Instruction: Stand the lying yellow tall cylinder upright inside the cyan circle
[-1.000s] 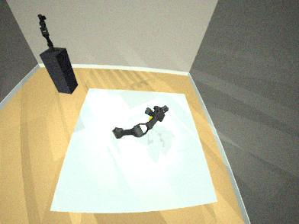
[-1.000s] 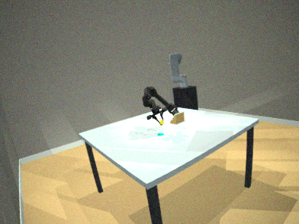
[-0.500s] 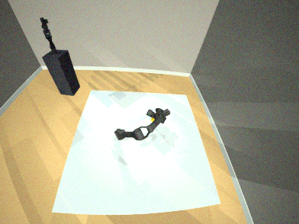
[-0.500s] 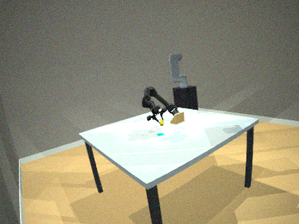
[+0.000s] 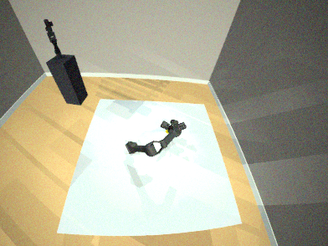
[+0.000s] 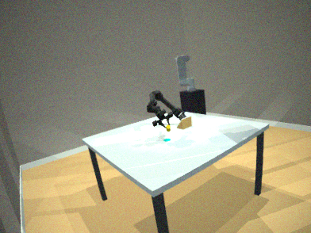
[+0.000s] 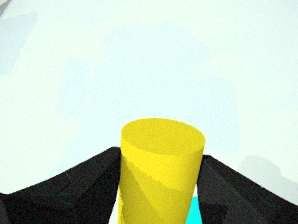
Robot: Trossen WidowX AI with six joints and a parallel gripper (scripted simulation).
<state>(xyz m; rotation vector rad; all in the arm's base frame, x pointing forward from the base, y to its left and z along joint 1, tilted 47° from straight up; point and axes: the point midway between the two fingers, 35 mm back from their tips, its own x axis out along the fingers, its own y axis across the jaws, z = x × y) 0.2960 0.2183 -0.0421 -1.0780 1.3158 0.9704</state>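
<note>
My gripper tip is 1 cm past the yellow tall cylinder, 1 cm to the left of it and 1 cm above it. Also, from my gripper tip: cyan circle: 4 cm to the right, 12 cm below.
</note>
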